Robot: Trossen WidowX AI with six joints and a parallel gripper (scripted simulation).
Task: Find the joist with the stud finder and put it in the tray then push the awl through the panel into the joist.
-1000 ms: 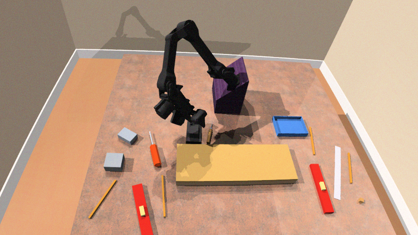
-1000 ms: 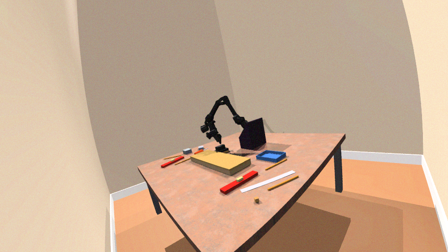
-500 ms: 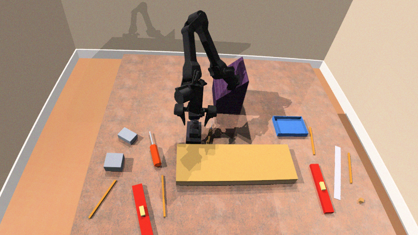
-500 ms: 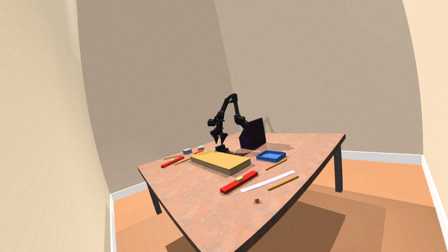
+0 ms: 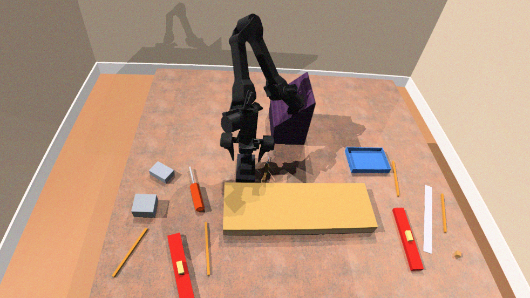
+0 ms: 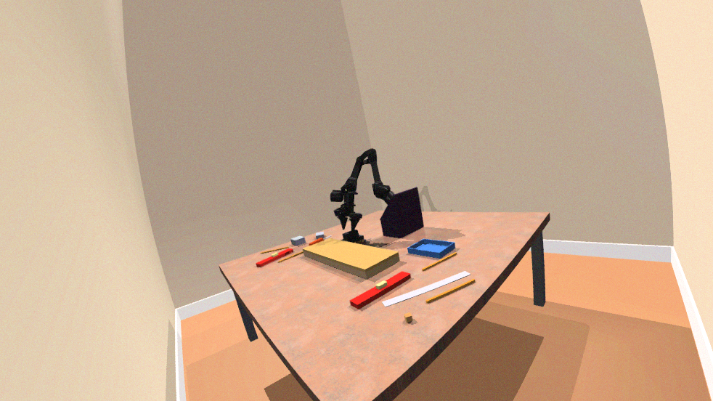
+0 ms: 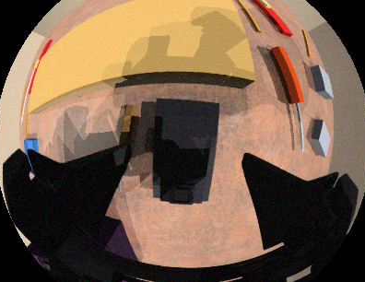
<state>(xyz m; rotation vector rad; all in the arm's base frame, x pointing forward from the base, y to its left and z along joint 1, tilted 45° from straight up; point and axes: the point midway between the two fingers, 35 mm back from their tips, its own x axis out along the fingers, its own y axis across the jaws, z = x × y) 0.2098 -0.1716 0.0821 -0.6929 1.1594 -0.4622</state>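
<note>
My gripper tip is now 3 cm past the stud finder and 3 cm above it. From my gripper tip the other things lie so: white strip 70 cm to the left, 15 cm ahead, 7 cm below; blue tray 50 cm to the left, 10 cm behind, 6 cm below; awl 8 cm to the left, 6 cm below, 3 cm behind.
</note>
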